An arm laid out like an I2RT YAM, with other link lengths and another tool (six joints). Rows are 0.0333 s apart.
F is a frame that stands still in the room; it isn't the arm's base.
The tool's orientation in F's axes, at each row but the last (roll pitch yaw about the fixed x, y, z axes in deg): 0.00 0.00 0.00; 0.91 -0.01 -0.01; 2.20 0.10 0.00; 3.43 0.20 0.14; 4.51 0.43 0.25; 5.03 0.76 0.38; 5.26 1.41 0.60; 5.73 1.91 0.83; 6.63 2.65 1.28; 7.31 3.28 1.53; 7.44 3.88 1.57; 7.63 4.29 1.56
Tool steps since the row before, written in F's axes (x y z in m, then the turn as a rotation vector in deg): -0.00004 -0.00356 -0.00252 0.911 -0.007 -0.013; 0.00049 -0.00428 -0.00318 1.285 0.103 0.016; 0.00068 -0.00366 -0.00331 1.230 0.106 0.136; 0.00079 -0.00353 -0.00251 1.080 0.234 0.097; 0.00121 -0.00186 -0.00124 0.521 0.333 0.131; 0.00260 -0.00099 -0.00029 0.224 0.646 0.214; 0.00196 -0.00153 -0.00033 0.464 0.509 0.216; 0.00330 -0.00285 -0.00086 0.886 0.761 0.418; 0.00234 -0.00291 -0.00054 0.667 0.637 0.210; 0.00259 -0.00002 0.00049 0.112 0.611 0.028; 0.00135 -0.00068 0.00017 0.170 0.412 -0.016; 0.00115 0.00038 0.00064 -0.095 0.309 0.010
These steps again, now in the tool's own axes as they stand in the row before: -0.00004 -0.00356 -0.00252 0.911 -0.007 -0.013; 0.00049 -0.00433 -0.00311 1.285 0.103 0.014; 0.00069 -0.00378 -0.00317 1.230 0.111 0.134; 0.00079 -0.00368 -0.00229 1.080 0.237 0.087; 0.00121 -0.00196 -0.00108 0.521 0.340 0.108; 0.00260 -0.00103 -0.00017 0.225 0.661 0.160; 0.00195 -0.00157 -0.00014 0.464 0.523 0.180; 0.00329 -0.00296 -0.00046 0.883 0.789 0.371; 0.00230 -0.00299 -0.00009 0.671 0.646 0.168; 0.00256 -0.00001 0.00064 0.126 0.607 -0.042; 0.00132 -0.00068 0.00035 0.182 0.403 -0.056; 0.00111 0.00044 0.00067 -0.087 0.309 -0.038
